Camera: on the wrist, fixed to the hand. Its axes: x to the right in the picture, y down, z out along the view.
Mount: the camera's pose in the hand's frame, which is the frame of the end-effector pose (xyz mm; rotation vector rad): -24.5 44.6 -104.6 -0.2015 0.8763 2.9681
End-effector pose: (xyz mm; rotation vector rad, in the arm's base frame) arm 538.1 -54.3 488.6 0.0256 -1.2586 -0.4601
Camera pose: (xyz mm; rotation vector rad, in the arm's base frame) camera 642.9 -29.3 444.8 -1.3972 0.5404 1.8112
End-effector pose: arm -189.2 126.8 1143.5 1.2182 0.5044 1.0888
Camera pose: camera -302.0 155.1 1145.2 -0.1111 0.8699 -1.9661
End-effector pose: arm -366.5 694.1 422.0 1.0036 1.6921 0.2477
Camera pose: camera -434.7 737.0 505.9 -1.6948 0.6572 -1.8714
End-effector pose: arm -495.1 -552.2 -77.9 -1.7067 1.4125 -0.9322
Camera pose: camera -610.7 -542.7 -68.9 1.6895 2.2058 0.5338
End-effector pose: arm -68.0 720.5 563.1 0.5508 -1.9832 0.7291
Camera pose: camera -20.8 826.5 571.3 2.7108 0.3679 -1.4098
